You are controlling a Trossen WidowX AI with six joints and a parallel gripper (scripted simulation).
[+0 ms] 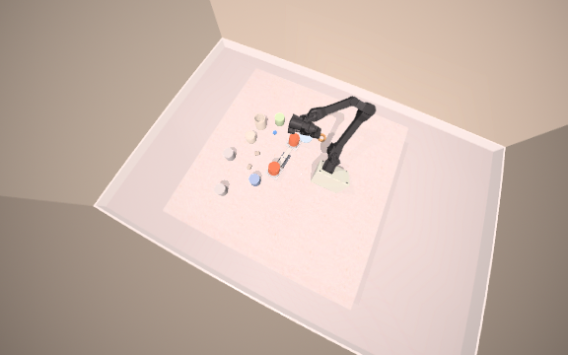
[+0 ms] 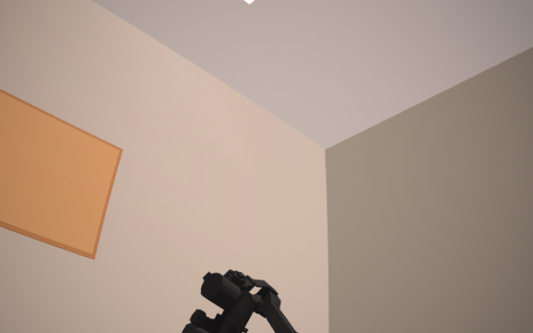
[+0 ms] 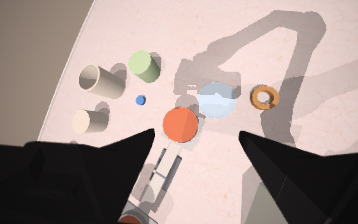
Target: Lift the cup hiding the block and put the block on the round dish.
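The grey block lies 40 mm ahead of my gripper tip, 20 mm to the left of it and 140 mm below it. From my gripper tip the other things lie so: blue disc (200 mm ahead, 10 mm to the left, 180 mm below); then balance (40 mm ahead, 150 mm to the left, 160 mm below); then pale blue round dish (10 mm behind, 90 mm to the right, 180 mm below).
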